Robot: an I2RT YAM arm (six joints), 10 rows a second.
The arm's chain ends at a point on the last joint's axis. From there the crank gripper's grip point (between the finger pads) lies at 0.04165 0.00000 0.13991 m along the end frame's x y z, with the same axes.
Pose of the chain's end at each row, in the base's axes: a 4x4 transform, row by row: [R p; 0 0 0 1], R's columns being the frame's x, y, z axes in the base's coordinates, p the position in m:
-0.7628 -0.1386 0.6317 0.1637; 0.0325 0.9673 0.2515 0.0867; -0.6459 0.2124 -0.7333 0.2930; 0 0 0 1
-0.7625 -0.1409 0.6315 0.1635; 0.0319 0.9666 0.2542 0.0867; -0.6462 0.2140 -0.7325 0.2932; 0 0 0 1
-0.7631 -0.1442 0.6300 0.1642; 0.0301 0.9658 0.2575 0.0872; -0.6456 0.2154 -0.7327 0.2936; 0 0 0 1
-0.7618 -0.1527 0.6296 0.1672; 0.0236 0.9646 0.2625 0.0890; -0.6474 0.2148 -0.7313 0.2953; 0 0 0 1
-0.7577 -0.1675 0.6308 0.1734; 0.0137 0.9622 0.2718 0.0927; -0.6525 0.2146 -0.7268 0.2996; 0 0 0 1
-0.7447 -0.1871 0.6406 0.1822; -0.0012 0.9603 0.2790 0.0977; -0.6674 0.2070 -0.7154 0.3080; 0 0 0 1
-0.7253 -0.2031 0.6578 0.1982; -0.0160 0.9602 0.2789 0.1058; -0.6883 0.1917 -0.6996 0.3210; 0 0 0 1
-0.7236 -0.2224 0.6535 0.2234; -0.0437 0.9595 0.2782 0.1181; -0.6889 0.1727 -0.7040 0.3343; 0 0 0 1
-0.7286 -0.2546 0.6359 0.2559; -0.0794 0.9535 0.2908 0.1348; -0.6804 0.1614 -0.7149 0.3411; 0 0 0 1
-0.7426 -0.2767 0.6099 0.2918; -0.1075 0.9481 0.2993 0.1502; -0.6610 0.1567 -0.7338 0.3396; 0 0 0 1
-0.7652 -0.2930 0.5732 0.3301; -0.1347 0.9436 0.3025 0.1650; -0.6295 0.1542 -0.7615 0.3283; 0 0 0 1
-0.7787 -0.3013 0.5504 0.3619; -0.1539 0.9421 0.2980 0.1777; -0.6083 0.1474 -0.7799 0.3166; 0 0 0 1
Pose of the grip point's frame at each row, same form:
-0.7628 -0.1386 0.6317 0.2203; 0.0325 0.9673 0.2515 0.1232; -0.6459 0.2124 -0.7333 0.1635; 0 0 0 1
-0.7625 -0.1409 0.6315 0.2201; 0.0319 0.9666 0.2542 0.1236; -0.6462 0.2140 -0.7325 0.1638; 0 0 0 1
-0.7631 -0.1442 0.6300 0.2206; 0.0301 0.9658 0.2575 0.1245; -0.6456 0.2154 -0.7327 0.1642; 0 0 0 1
-0.7618 -0.1527 0.6296 0.2236; 0.0236 0.9646 0.2625 0.1267; -0.6474 0.2148 -0.7313 0.1660; 0 0 0 1
-0.7577 -0.1675 0.6308 0.2301; 0.0137 0.9622 0.2718 0.1313; -0.6525 0.2146 -0.7268 0.1707; 0 0 0 1
-0.7447 -0.1871 0.6406 0.2408; -0.0012 0.9603 0.2790 0.1367; -0.6674 0.2070 -0.7154 0.1801; 0 0 0 1
-0.7253 -0.2031 0.6578 0.2600; -0.0160 0.9602 0.2789 0.1442; -0.6883 0.1917 -0.6996 0.1945; 0 0 0 1
-0.7236 -0.2224 0.6535 0.2847; -0.0437 0.9595 0.2782 0.1552; -0.6889 0.1727 -0.7040 0.2071; 0 0 0 1
-0.7286 -0.2546 0.6359 0.3145; -0.0794 0.9535 0.2908 0.1722; -0.6804 0.1614 -0.7149 0.2127; 0 0 0 1
-0.7426 -0.2767 0.6099 0.3462; -0.1075 0.9481 0.2993 0.1876; -0.6610 0.1567 -0.7338 0.2094; 0 0 0 1
-0.7652 -0.2930 0.5732 0.3784; -0.1347 0.9436 0.3025 0.2017; -0.6295 0.1542 -0.7615 0.1955; 0 0 0 1
-0.7787 -0.3013 0.5504 0.4065; -0.1539 0.9421 0.2980 0.2130; -0.6083 0.1474 -0.7799 0.1821; 0 0 0 1

